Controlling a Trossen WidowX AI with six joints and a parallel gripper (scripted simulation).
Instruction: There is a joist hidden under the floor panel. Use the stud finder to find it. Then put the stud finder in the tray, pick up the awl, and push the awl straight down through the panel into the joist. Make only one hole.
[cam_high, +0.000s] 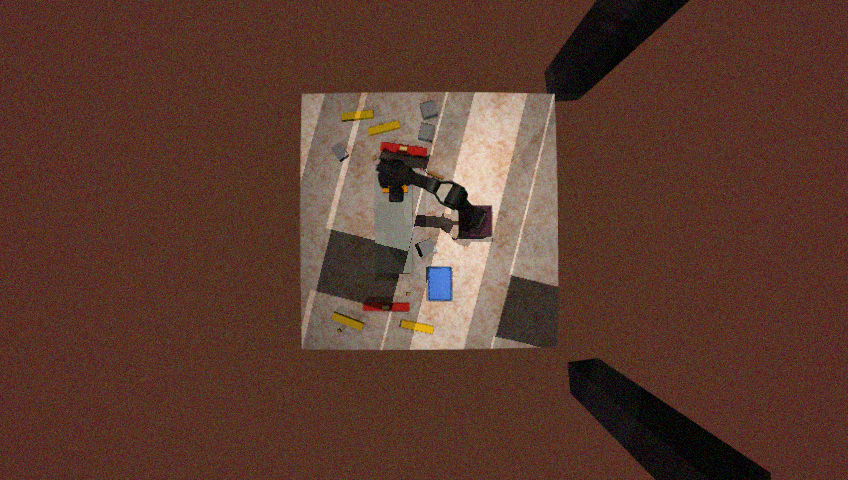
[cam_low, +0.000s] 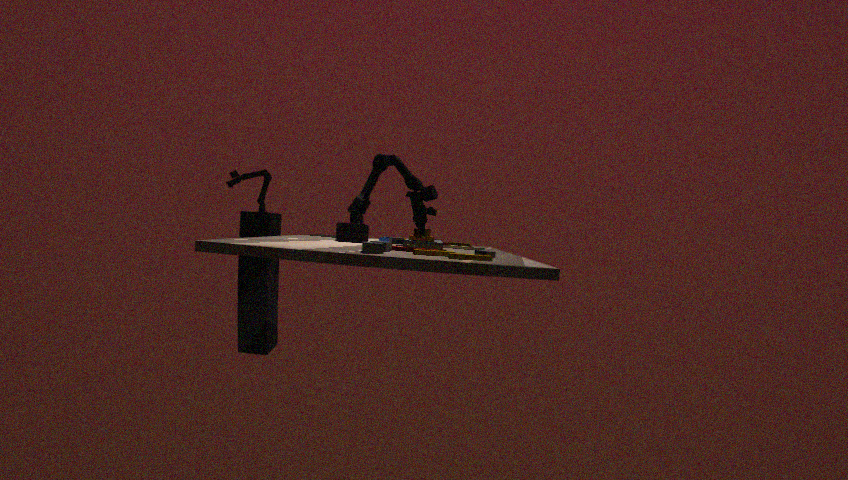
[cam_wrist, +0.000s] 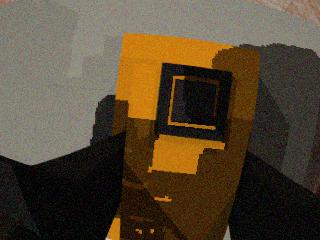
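Now: the blue tray 170 mm behind my gripper tip, 500 mm to the left of it and 50 mm below it. Also, from my gripper tip: stud finder: 10 mm ahead, 20 mm above; awl: 180 mm behind, 50 mm to the right, 60 mm below.
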